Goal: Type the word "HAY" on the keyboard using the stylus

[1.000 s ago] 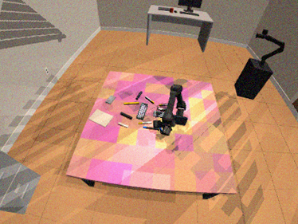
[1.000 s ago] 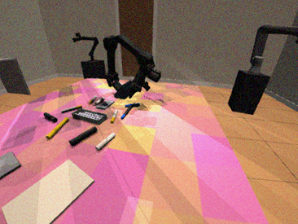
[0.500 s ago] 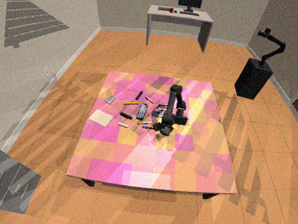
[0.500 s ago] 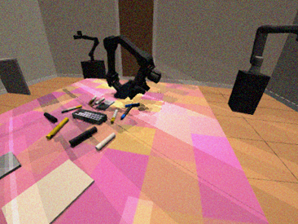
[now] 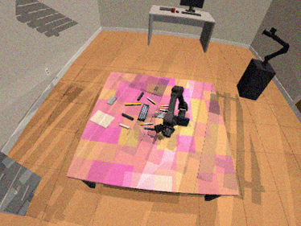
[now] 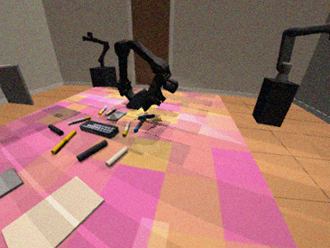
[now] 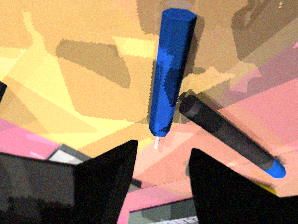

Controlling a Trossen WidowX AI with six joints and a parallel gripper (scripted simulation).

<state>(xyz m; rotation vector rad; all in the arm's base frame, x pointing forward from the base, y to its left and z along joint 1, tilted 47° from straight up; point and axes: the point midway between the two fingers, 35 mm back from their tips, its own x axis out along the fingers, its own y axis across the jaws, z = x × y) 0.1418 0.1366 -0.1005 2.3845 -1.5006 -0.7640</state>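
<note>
The blue stylus lies 40 mm below my gripper tip, 10 mm to the right of it and 10 mm ahead of it. Round my gripper tip: yellow marker (330 mm ahead, 220 mm to the right, 40 mm below); then blue-tipped pen (110 mm ahead, 40 mm below, 20 mm to the left); then white sheet (560 mm ahead, 50 mm below, 30 mm to the left).
</note>
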